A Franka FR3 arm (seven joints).
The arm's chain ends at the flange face. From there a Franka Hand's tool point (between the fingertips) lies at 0.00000 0.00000 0.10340 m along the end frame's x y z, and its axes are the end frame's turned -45 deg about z.
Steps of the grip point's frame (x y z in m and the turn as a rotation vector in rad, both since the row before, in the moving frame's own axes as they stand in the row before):
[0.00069, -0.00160, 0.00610, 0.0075, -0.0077, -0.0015]
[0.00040, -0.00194, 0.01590, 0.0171, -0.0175, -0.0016]
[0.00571, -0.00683, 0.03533, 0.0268, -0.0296, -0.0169]
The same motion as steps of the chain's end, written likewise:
[0.00047, -0.00163, 0.00611, -0.0001, -0.0107, -0.0015]
[0.00144, -0.00169, 0.01593, -0.0003, -0.0245, -0.0016]
[0.00333, -0.00911, 0.03541, -0.0020, -0.0399, -0.0169]

